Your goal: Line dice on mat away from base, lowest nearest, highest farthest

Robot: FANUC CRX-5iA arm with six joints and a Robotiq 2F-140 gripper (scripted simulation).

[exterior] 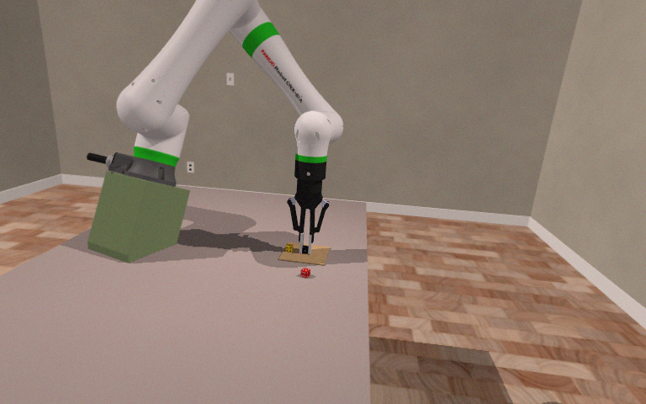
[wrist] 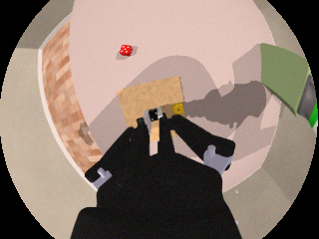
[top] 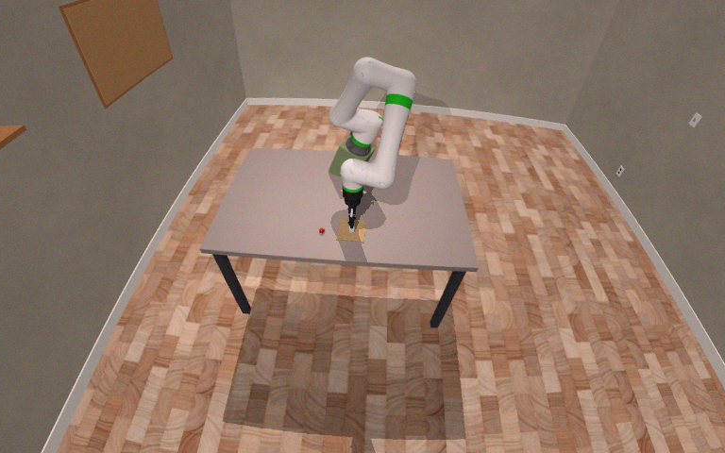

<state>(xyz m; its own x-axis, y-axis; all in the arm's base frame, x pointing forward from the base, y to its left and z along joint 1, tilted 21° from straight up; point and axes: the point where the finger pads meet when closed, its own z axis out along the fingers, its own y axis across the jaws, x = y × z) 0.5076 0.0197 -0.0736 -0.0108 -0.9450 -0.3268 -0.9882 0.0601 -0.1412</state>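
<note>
The black die is 2 cm below my hand. The rest, counted from my hand: yellow die 5 cm behind, 3 cm below; red die 2 cm ahead, 15 cm to the right, 3 cm below; tan mat 4 cm below.
</note>
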